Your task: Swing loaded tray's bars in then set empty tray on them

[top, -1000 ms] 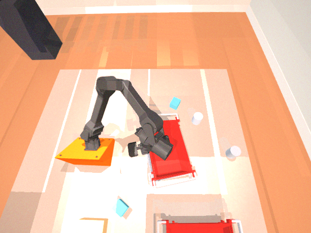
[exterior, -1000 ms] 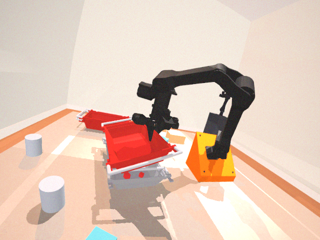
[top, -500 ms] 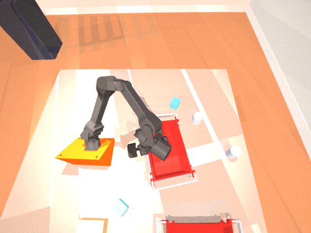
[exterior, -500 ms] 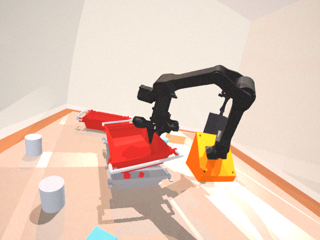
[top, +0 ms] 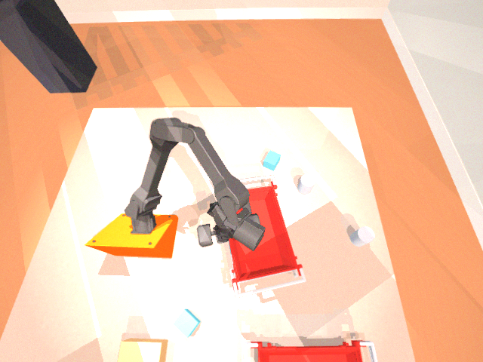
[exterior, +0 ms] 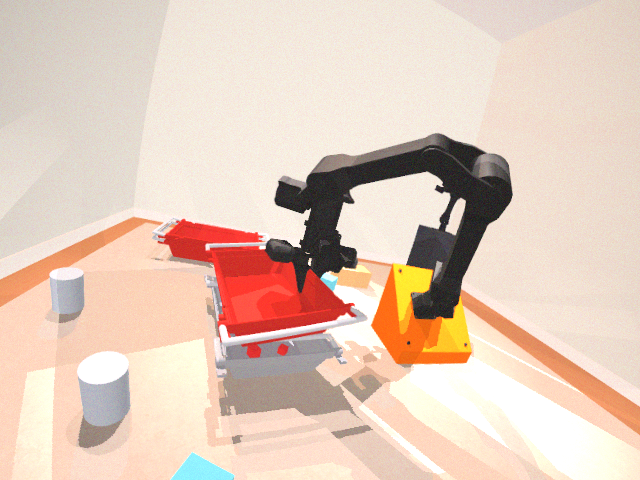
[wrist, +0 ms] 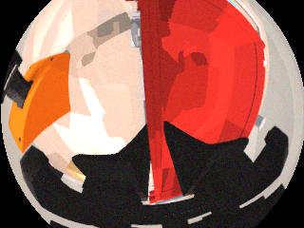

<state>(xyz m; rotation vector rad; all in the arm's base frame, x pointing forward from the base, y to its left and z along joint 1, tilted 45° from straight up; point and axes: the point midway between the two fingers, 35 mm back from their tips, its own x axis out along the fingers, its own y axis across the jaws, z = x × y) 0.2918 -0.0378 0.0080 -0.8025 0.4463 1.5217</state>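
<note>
Now: the red tray 80 mm ahead of my gripper tip, 20 mm to the left of it and 20 mm above it. From my gripper tip the other things lie so: cream box (260 mm behind, 340 mm to the right, 70 mm below).
</note>
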